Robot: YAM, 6 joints.
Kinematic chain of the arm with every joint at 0, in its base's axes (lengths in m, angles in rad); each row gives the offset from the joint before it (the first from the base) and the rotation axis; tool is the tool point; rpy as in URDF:
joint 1: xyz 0 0 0.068 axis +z
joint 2: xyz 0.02 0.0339 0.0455 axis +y
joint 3: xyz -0.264 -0.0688 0 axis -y
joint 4: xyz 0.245 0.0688 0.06 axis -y
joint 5: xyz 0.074 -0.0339 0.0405 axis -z
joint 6: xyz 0.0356 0 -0.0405 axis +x
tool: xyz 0 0 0 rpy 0 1.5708 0
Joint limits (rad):
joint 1: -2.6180..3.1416
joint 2: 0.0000..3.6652
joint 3: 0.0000..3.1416
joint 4: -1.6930..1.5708
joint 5: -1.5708..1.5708
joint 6: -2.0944..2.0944
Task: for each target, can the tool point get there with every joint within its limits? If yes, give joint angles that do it. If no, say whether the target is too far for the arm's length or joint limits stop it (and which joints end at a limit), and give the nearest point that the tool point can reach.
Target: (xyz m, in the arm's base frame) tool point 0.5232 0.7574 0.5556
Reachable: no: too far | nearest point 0.3307 0.4787 0.3893 | short by 0.377 m
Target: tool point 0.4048 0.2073 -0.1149
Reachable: yes | joints 0.4002 2.9258 1.7599 -0.1241 -1.2025 1.7119
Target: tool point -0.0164 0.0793 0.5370
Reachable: yes | joints -1.3643 0.3583 1.2813 0.2122 -0.0062 0.9037
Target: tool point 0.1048 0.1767 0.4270
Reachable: yes | joints 1.1465 1.2657 1.6393 -1.3436 0.6941 0.0486
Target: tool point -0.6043 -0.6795 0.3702
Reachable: no: too far | nearest point -0.4129 -0.4643 0.2871 | short by 0.300 m
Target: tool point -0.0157 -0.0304 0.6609
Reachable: yes | joints -0.5229 1.0940 2.2229 -0.2296 1.2884 -1.3724
